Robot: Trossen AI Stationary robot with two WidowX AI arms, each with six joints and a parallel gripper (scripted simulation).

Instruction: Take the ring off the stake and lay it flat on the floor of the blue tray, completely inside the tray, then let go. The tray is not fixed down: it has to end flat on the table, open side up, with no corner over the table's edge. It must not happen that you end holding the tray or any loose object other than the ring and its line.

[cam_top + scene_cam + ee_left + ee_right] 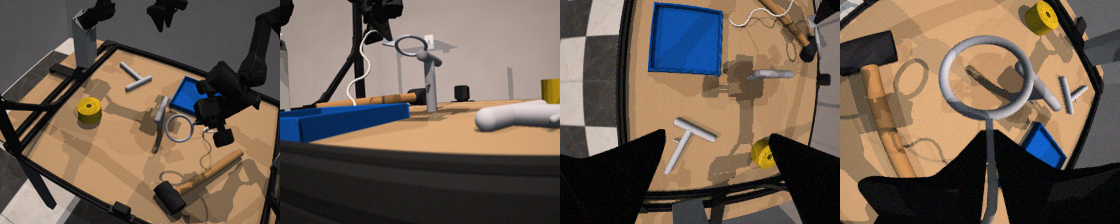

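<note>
Now: right hand 270 mm short of the blue tray, 190 mm above it and 100 mm to the right of it. Also, from my right hand: yellow cylinder 400 mm to the left, 180 mm below, 60 mm behind; grey t-shaped piece 380 mm to the left, 220 mm ahead, 190 mm below.
</note>
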